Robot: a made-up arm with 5 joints. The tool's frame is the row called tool.
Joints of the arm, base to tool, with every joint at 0 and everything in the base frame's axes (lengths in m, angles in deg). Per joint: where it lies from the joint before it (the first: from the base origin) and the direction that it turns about. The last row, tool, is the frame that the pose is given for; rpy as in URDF.
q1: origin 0.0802 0 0.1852 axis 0 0 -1
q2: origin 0.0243 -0.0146 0.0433 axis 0 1 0
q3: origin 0.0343 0 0.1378 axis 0 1 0
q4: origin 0.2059 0 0.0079 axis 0 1 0
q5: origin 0.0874 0.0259 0 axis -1 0 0
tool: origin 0 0 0 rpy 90 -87.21 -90
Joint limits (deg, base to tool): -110..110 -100..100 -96.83..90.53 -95..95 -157.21..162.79
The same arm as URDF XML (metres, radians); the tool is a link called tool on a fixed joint. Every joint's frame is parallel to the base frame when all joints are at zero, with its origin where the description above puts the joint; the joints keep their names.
<robot name="arm">
  <joint name="tool_fixed" type="fixed">
    <parent link="link5"/>
    <child link="tool"/>
    <origin xyz="0 0 0" rpy="1.5708 -1.5221 -1.5708"/>
  </joint>
  <joint name="q5" type="revolute">
    <parent link="link4"/>
    <child link="link5"/>
    <origin xyz="0.0874 0.0259 0" rpy="0 0 0"/>
    <axis xyz="-1 0 0"/>
    <limit lower="-2.7438" upper="2.8412"/>
  </joint>
  <joint name="q4" type="revolute">
    <parent link="link3"/>
    <child link="link4"/>
    <origin xyz="0.2059 0 0.0079" rpy="0 0 0"/>
    <axis xyz="0 1 0"/>
    <limit lower="-1.6581" upper="1.6581"/>
  </joint>
  <joint name="q3" type="revolute">
    <parent link="link2"/>
    <child link="link3"/>
    <origin xyz="0.0343 0 0.1378" rpy="0 0 0"/>
    <axis xyz="0 1 0"/>
    <limit lower="-1.69" upper="1.58"/>
  </joint>
  <joint name="q2" type="revolute">
    <parent link="link1"/>
    <child link="link2"/>
    <origin xyz="0.0243 -0.0146 0.0433" rpy="0 0 0"/>
    <axis xyz="0 1 0"/>
    <limit lower="-1.7453" upper="1.7453"/>
  </joint>
  <joint name="q1" type="revolute">
    <parent link="base_link"/>
    <child link="link1"/>
    <origin xyz="0.0802 0 0.1852" rpy="0 0 0"/>
    <axis xyz="0 0 -1"/>
    <limit lower="-1.9199" upper="1.9199"/>
  </joint>
  <link name="base_link"/>
  <link name="link1"/>
  <link name="link2"/>
  <link name="link3"/>
  <link name="link4"/>
  <link name="link5"/>
  <link name="tool"/>
</robot>

